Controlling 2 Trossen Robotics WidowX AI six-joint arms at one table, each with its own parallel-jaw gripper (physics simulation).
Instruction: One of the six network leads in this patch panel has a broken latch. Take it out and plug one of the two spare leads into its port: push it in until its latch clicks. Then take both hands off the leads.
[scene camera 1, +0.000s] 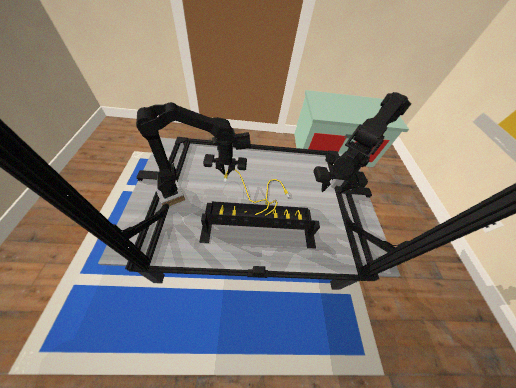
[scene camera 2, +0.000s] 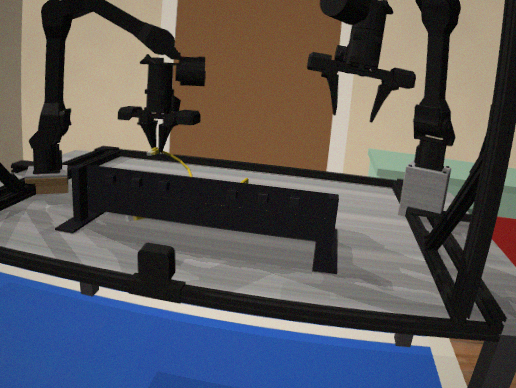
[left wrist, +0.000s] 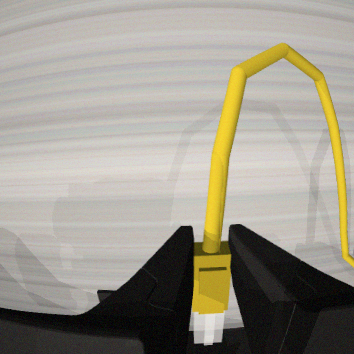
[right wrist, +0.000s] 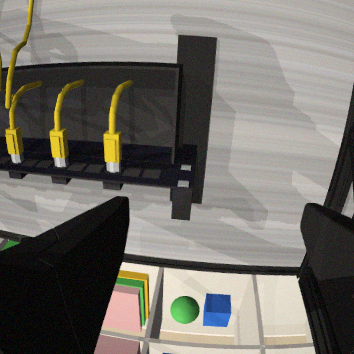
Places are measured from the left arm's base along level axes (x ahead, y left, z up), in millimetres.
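Pixels of known places: left gripper, fingertip midpoint: (scene camera 1: 226, 174) (scene camera 2: 157, 152) (left wrist: 209, 236); right gripper, fingertip midpoint: (scene camera 1: 329, 192) (scene camera 2: 352, 118) (right wrist: 219, 212); left arm's base, origin of the base link: (scene camera 1: 169, 191) (scene camera 2: 47, 170); right arm's base, origin of the base link: (scene camera 2: 429, 166).
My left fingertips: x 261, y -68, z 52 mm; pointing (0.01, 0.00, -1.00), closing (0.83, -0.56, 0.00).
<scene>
For each thing: its top centre in the pictures, then the offset to it from my left fingertips.
- black patch panel, middle of its top: (scene camera 2: 202, 174) (scene camera 1: 261, 212) dx +32, dy -267, dz +13 mm
- spare lead's yellow plug, middle of its top: (left wrist: 210, 313) dx -14, dy -22, dz +12 mm
- lead's plug, middle of its top: (scene camera 1: 287, 192) dx +253, dy -186, dz -83 mm
The black patch panel (scene camera 1: 260, 222) (scene camera 2: 210, 210) (right wrist: 155, 112) stands mid-table. Five yellow leads stand plugged in, two at the left (scene camera 1: 221, 210) (scene camera 1: 234, 211) and three at the right, including the end one (scene camera 1: 299, 215) (right wrist: 112, 147). The third port from the left has no plug standing in it. My left gripper (scene camera 1: 226, 174) (scene camera 2: 156, 151) (left wrist: 209, 236) is shut on a spare lead's yellow plug (left wrist: 212, 282), held above the table behind the panel, clear tip pointing down in the left wrist view. Another lead's plug (scene camera 1: 288, 195) lies behind the panel. My right gripper (scene camera 1: 332, 186) (scene camera 2: 353, 117) (right wrist: 219, 212) is open, empty and raised.
A yellow plug (scene camera 2: 137, 218) shows beneath the panel's left part; which lead it is I cannot tell. Loose yellow cables (scene camera 1: 268, 192) curl behind the panel. Black frame rails (scene camera 1: 260, 273) edge the table. A compartment tray with a green ball (right wrist: 184, 309) and blue block (right wrist: 217, 310) shows beyond.
</scene>
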